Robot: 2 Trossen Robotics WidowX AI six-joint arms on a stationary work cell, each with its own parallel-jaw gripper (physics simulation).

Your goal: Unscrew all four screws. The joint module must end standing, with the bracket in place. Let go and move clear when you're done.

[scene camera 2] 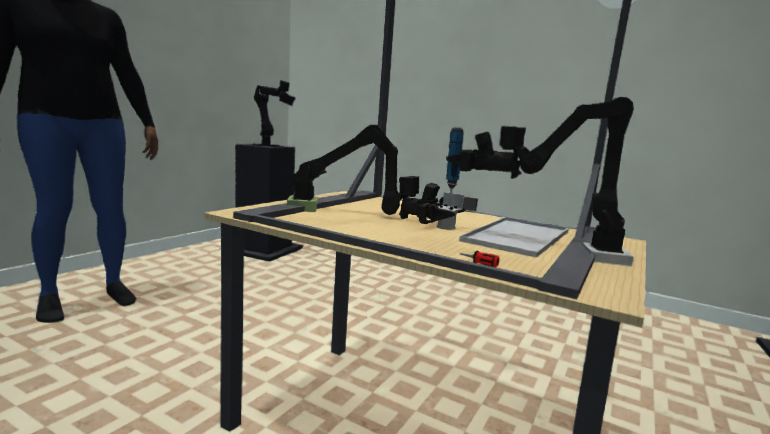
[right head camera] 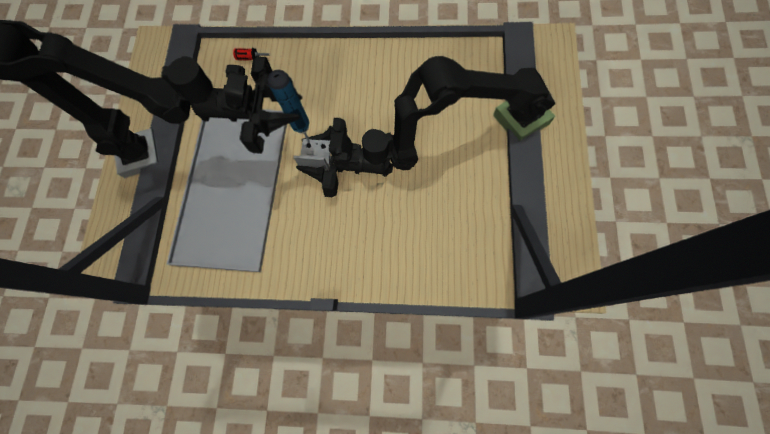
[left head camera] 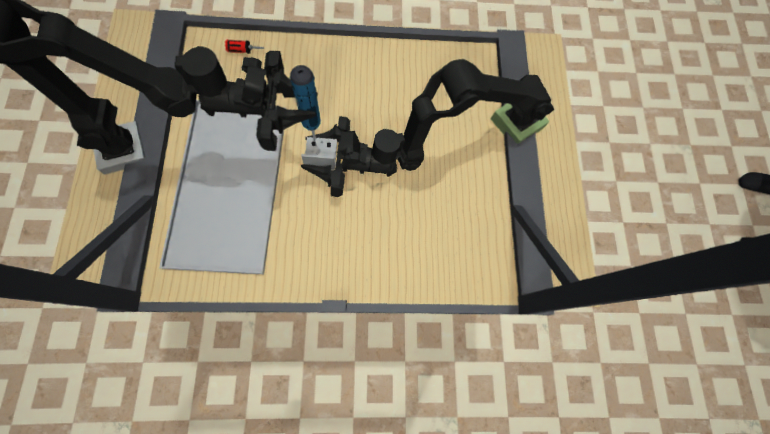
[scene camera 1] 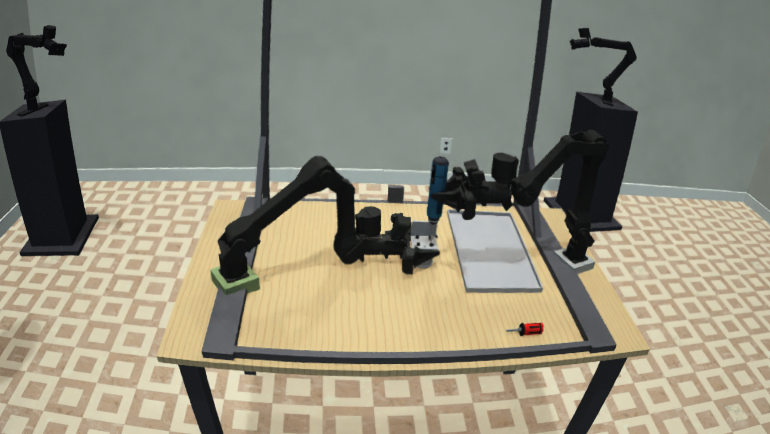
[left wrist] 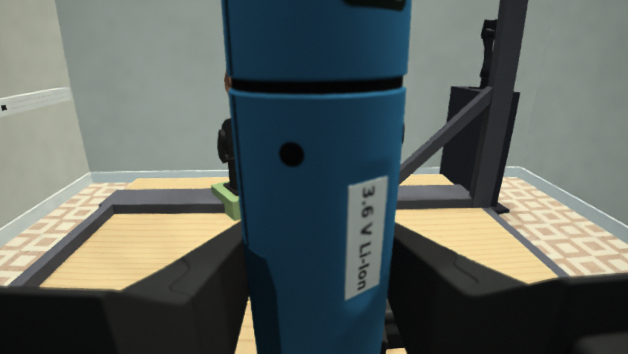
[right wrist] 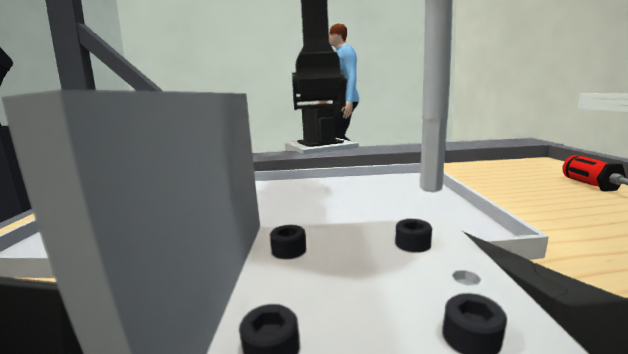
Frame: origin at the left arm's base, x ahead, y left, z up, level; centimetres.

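Seen in the pictures: left gripper, fingertip midpoint: (scene camera 2: 449, 158) (right head camera: 300, 106) (left head camera: 316, 104) (scene camera 1: 429, 191) (left wrist: 315, 232); right gripper, fingertip midpoint: (scene camera 2: 459, 212) (right head camera: 299, 153) (left head camera: 303, 152) (scene camera 1: 438, 244) (right wrist: 343, 236); left arm's base, link origin: (scene camera 2: 606, 248) (right head camera: 134, 150) (left head camera: 116, 144) (scene camera 1: 575, 256) (right wrist: 319, 142); right arm's base, link origin: (scene camera 2: 303, 198) (right head camera: 525, 111) (left head camera: 522, 116) (scene camera 1: 233, 273).
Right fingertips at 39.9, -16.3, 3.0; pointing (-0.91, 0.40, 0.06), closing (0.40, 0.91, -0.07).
Observation:
Offsets run from my right fingertips to a thing's top centre, as dx, dy, dz. Level surfaces: height alone.
My left gripper (left head camera: 306, 102) (left wrist: 315, 232) is shut on the blue electric screwdriver @(+3.5, +1.1, +26.5) (scene camera 1: 437, 186) (scene camera 2: 455, 148) (left wrist: 315, 150), held upright, bit down. In the right wrist view, its bit @(+3.3, +0.9, +4.3) (right wrist: 432, 170) hangs a little above the far right screw @(+2.8, +0.8, +1.4) (right wrist: 413, 235). The far left screw @(+1.5, -2.5, +1.4) (right wrist: 288, 241), near left screw @(+4.7, -3.9, +1.4) (right wrist: 270, 332) and near right screw @(+6.1, -0.6, +1.4) (right wrist: 475, 325) also sit in the bracket (right wrist: 350, 290) (left head camera: 319, 158), heads above its flat face. The bracket is on top of the upright joint module @(+3.8, -1.6, +0.6) (scene camera 2: 446, 221) (scene camera 1: 425, 264). My right gripper (scene camera 1: 423, 253) is shut on the joint module, mostly hidden below the bracket.
A shallow grey tray @(-18.9, +0.1, -4.2) (left head camera: 215, 231) (scene camera 1: 498, 274) lies beside the joint module, under the left arm. A red screwdriver @(-5.5, +35.5, -2.8) (left head camera: 237, 45) (scene camera 1: 532, 328) (right wrist: 587, 171) lies near the table edge. Dark frame bars (scene camera 1: 377, 356) border the table @(dz -5.8) (scene camera 1: 323, 323).

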